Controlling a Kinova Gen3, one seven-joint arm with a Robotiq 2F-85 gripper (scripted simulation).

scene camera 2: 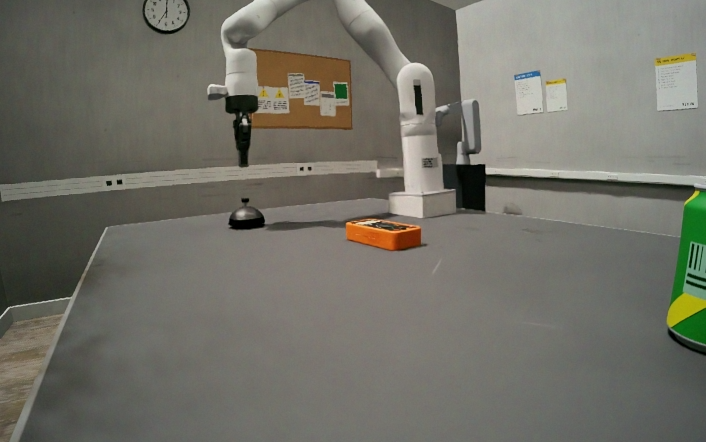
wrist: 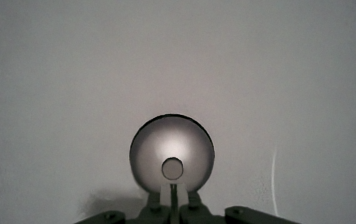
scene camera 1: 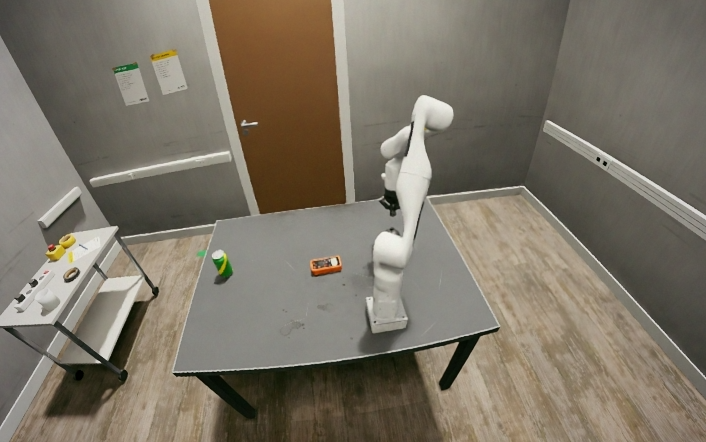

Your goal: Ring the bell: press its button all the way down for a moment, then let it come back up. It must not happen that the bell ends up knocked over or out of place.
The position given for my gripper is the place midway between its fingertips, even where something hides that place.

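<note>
A bell (scene camera 2: 244,217) is here, and I can see it in the wrist view as well (wrist: 171,135). My own gripper (scene camera 2: 243,167) is visible too, and the wrist view gives me another sight of the gripper (wrist: 173,200).
</note>
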